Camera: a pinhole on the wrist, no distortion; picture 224 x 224 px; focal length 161.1 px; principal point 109.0 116.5 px. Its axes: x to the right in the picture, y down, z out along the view. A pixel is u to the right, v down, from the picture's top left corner.
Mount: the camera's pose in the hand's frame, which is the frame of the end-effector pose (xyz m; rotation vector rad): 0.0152 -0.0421 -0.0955 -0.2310 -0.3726 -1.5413
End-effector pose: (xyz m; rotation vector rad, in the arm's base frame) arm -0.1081 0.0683 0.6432 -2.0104 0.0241 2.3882
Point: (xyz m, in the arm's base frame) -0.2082 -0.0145 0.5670
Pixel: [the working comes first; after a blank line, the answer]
In the camera's frame: -0.0517 0.0948 0.2062

69 191
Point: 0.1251 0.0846 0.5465
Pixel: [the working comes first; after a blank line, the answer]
In the camera's frame: -0.0754 0.0277 -0.1348

behind the camera
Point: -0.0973 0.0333 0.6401
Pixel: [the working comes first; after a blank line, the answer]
In the camera's frame: -0.0397 -0.0050 0.1071

49 109
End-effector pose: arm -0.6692 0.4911 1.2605 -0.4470 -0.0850 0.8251
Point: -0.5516 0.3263 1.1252
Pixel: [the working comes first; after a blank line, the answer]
In the camera's frame: 0.0322 -0.0531 -0.1310

behind the camera
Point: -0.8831 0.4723 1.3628
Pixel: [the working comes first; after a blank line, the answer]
In the camera's frame: -0.0366 -0.1602 0.2831

88 25
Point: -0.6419 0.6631 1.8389
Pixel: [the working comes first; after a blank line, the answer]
In the camera's frame: 0.3589 0.1266 0.5704

210 152
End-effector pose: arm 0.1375 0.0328 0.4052 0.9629 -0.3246 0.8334
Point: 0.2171 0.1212 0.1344
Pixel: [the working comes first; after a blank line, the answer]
In the camera's frame: 0.0964 -0.0930 -0.1593

behind the camera
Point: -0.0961 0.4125 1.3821
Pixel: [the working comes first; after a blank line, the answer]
In the camera's frame: -0.7363 0.6310 0.5632

outside the picture
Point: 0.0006 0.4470 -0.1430
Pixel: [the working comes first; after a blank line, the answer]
In the camera's frame: -0.1579 -0.2771 -0.5218

behind the camera
